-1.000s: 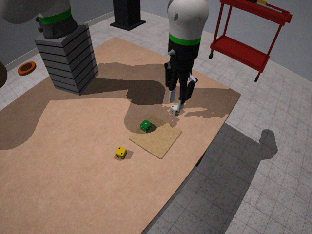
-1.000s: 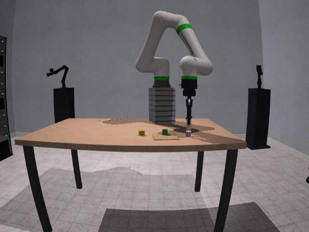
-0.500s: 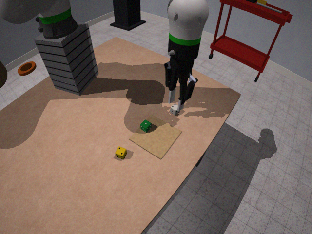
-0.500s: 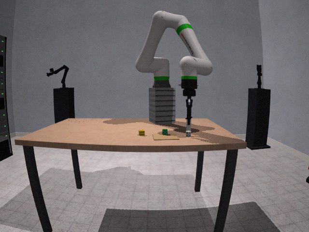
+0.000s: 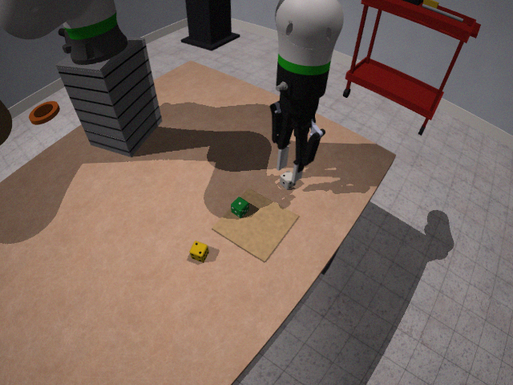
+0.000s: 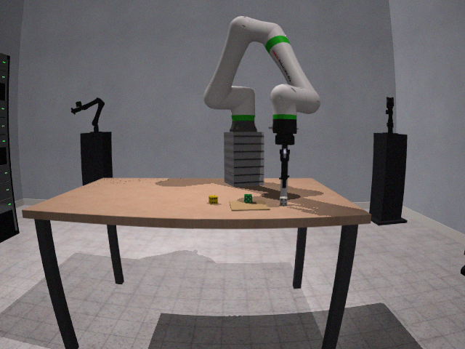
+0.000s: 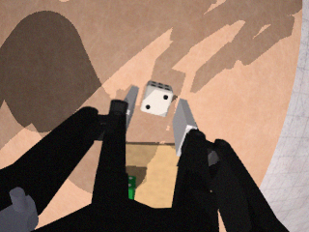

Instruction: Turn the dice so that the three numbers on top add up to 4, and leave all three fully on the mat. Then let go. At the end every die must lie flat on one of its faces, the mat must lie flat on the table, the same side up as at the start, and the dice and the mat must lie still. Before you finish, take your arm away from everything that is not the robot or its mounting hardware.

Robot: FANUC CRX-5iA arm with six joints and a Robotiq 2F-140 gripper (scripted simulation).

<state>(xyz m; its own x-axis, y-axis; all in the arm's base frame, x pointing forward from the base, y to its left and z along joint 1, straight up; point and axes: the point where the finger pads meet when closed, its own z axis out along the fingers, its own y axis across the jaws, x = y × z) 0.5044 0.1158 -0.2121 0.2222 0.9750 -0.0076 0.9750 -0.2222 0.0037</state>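
The white die is 60 mm below my hand. From my hand the other things lie so: green die (140 mm to the right, 50 mm below, 40 mm behind); yellow die (270 mm to the right, 60 mm below, 40 mm behind); tan mat (140 mm to the right, 70 mm below).
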